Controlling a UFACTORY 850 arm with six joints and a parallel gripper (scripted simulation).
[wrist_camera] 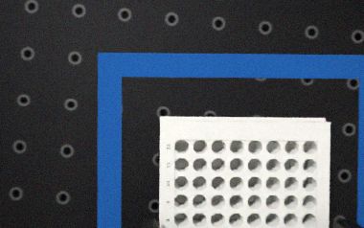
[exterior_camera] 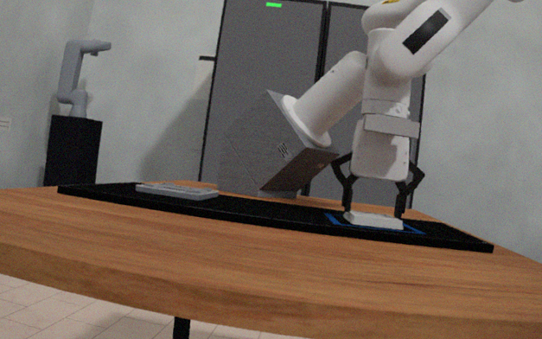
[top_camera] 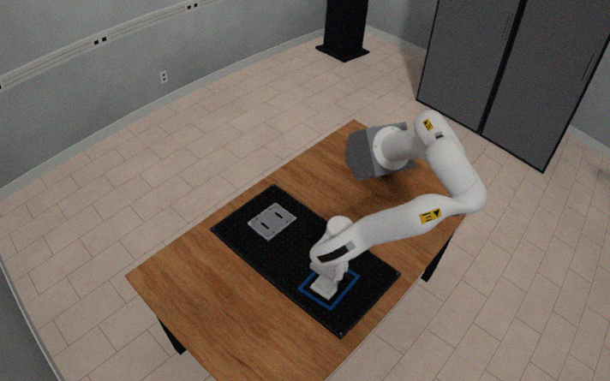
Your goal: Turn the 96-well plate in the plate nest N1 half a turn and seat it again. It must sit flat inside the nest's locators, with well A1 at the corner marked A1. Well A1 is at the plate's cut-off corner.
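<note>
Now: the white 96-well plate 20 mm below my hand. From my hand the other things lie so: grey plate nest (40 mm behind, 360 mm to the right, 20 mm below).
</note>
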